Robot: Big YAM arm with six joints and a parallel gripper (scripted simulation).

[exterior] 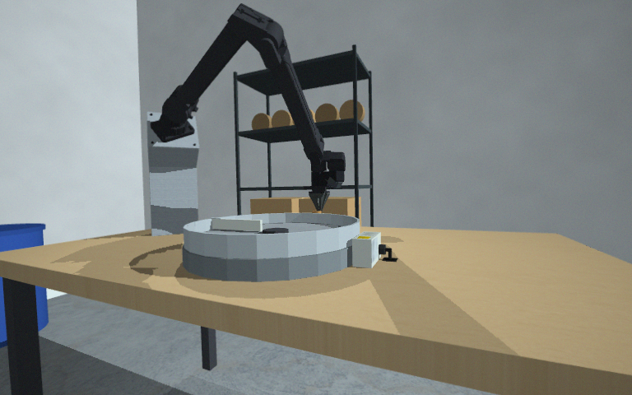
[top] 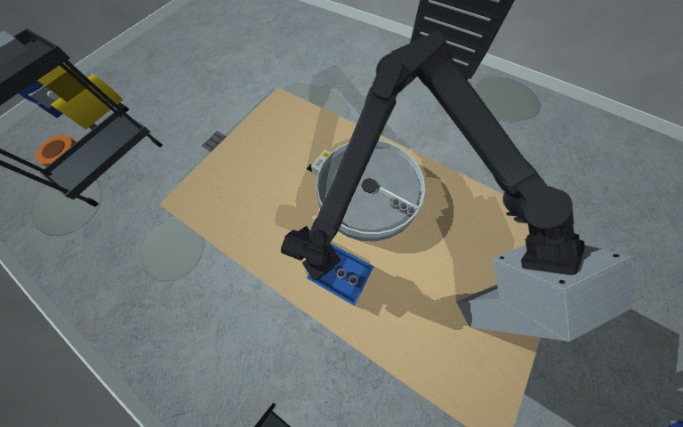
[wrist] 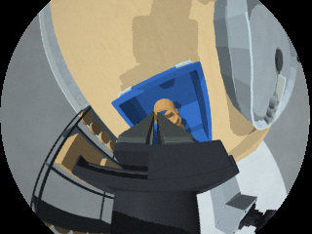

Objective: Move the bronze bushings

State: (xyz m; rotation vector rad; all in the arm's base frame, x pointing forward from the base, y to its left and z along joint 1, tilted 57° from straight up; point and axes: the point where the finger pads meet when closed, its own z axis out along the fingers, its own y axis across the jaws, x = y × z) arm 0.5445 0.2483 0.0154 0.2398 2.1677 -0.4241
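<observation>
The blue crate is 5 cm below my hand, 5 cm behind it and 1 cm to the right of it. From my hand the other things lie so: grey turntable (37 cm to the right, 3 cm below, 1 cm behind).
</observation>
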